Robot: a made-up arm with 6 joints. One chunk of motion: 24 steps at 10 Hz.
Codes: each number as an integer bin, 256 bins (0 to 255) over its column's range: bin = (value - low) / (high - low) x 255, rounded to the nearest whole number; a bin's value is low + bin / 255 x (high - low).
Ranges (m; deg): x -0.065..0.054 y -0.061..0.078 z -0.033..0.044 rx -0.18..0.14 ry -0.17..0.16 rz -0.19..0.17
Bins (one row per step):
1: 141 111 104 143 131 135
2: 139 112 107 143 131 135
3: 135 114 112 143 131 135
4: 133 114 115 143 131 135
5: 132 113 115 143 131 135
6: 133 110 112 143 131 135
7: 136 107 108 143 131 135
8: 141 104 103 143 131 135
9: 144 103 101 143 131 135
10: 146 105 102 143 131 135
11: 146 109 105 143 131 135
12: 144 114 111 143 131 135
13: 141 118 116 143 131 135
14: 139 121 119 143 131 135
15: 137 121 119 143 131 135
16: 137 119 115 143 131 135
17: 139 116 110 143 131 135
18: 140 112 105 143 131 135
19: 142 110 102 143 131 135
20: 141 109 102 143 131 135
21: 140 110 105 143 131 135
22: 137 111 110 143 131 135
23: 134 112 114 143 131 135
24: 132 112 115 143 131 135
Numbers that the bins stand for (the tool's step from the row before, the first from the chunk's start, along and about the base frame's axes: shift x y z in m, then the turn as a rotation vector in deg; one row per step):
1: 0.00080 -0.00049 -0.00160 -0.001 0.000 0.001
2: -0.00013 0.00005 -0.00069 -0.001 0.000 0.001
3: -0.00200 0.00114 0.00082 -0.001 0.000 0.001
4: -0.00293 0.00114 0.00173 -0.001 0.000 0.001
5: -0.00340 0.00060 0.00173 -0.001 0.000 0.001
6: -0.00293 -0.00104 0.00082 -0.001 0.000 0.001
7: -0.00153 -0.00267 -0.00039 -0.001 0.000 0.001
8: 0.00080 -0.00431 -0.00190 -0.001 0.000 0.001
9: 0.00220 -0.00485 -0.00250 -0.001 0.000 0.001
10: 0.00313 -0.00376 -0.00220 -0.001 0.000 0.001
11: 0.00313 -0.00158 -0.00129 -0.001 0.000 0.001
12: 0.00220 0.00114 0.00052 -0.001 0.000 0.001
13: 0.00080 0.00332 0.00203 -0.001 0.000 0.001
14: -0.00013 0.00496 0.00293 -0.001 0.000 0.001
15: -0.00107 0.00496 0.00293 -0.001 0.000 0.001
16: -0.00107 0.00387 0.00173 -0.001 0.000 0.001
17: -0.00013 0.00223 0.00022 -0.001 0.000 0.001
18: 0.00033 0.00005 -0.00129 -0.001 0.000 0.001
19: 0.00127 -0.00104 -0.00220 -0.001 0.000 0.001
20: 0.00080 -0.00158 -0.00220 -0.001 0.000 0.001
21: 0.00033 -0.00104 -0.00129 -0.001 0.000 0.001
22: -0.00107 -0.00049 0.00022 -0.001 0.000 0.001
23: -0.00247 0.00005 0.00142 -0.001 0.000 0.001
24: -0.00340 0.00005 0.00173 -0.001 0.000 0.001

